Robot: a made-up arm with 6 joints.
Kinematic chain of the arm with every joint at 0, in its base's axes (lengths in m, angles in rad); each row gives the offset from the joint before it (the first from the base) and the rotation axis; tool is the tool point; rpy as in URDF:
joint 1: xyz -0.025 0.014 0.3 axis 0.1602 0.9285 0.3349
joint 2: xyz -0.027 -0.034 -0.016 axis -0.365 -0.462 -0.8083
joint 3: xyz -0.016 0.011 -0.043 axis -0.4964 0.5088 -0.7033
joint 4: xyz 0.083 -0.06 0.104 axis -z
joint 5: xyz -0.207 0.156 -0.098 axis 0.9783 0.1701 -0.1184
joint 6: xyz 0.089 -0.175 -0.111 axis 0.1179 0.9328 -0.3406
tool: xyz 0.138 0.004 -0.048 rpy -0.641 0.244 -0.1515
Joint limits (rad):
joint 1: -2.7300..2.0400
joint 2: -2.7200..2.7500
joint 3: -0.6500..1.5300
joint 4: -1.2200..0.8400
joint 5: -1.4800..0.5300
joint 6: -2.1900..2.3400
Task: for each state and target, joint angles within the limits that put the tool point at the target. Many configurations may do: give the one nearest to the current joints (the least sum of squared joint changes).
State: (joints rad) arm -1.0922 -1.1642 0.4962 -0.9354 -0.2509 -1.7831
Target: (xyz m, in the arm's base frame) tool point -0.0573 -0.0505 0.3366
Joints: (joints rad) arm -0.8633 -1.4557 0.8172 -1.0487 -0.6371 -1.5860
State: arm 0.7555 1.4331 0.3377 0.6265 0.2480 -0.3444
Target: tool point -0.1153 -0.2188 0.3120
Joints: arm 1.1703 2.0404 0.3239 0.6582 0.0605 -0.2706
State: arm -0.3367 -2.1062 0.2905 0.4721 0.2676 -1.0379
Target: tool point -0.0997 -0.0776 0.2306
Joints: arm -0.3410 -2.3670 0.4256 -0.0020 0.4963 -1.6635
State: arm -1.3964 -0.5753 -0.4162 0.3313 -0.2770 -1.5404
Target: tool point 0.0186 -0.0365 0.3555
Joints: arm -1.6830 -0.3496 -0.3045 0.5247 -0.2418 -0.8787
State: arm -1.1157 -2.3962 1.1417 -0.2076 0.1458 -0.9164
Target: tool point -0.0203 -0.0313 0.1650
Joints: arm -0.8406 -2.5011 0.8942 -0.1520 0.0527 -0.9460
